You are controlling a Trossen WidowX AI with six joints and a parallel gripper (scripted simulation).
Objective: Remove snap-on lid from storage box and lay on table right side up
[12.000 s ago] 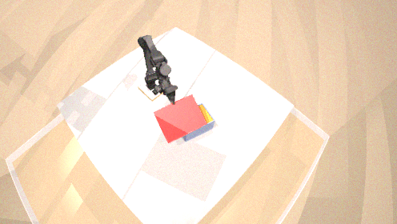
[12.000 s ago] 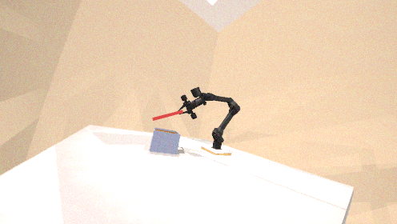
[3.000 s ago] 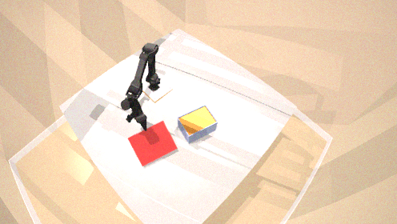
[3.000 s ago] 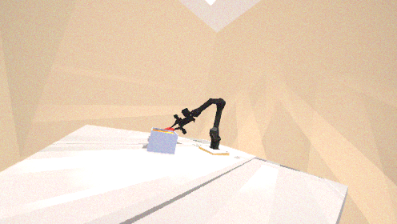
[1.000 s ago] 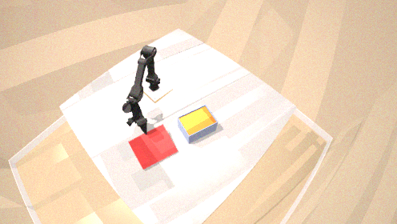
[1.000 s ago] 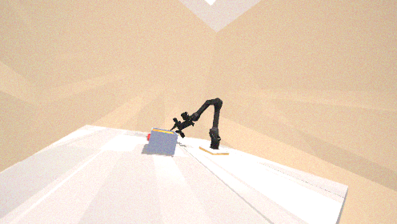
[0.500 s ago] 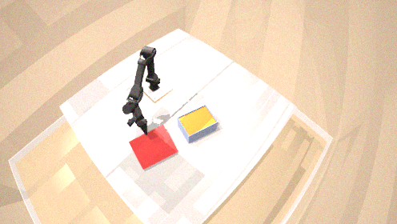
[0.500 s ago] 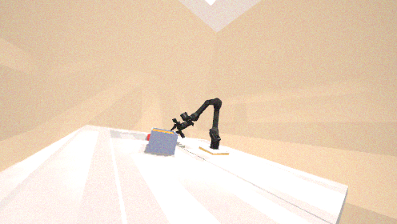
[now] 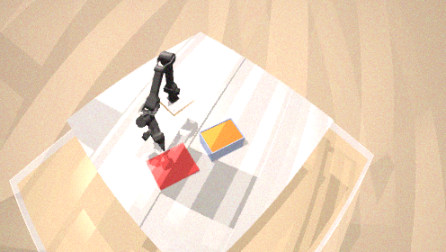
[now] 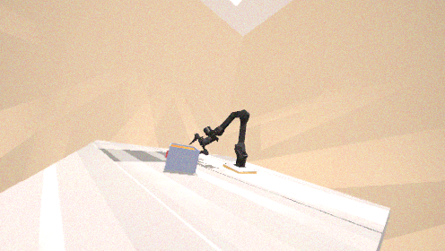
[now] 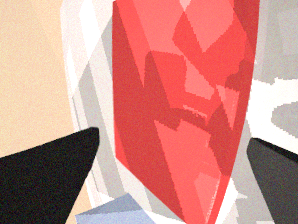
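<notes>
The red lid is 8 cm ahead of my gripper tip, 2 cm to the right of it and 5 cm below it. Also, from my gripper tip: storage box 16 cm ahead, 27 cm to the left, 1 cm below.
</notes>
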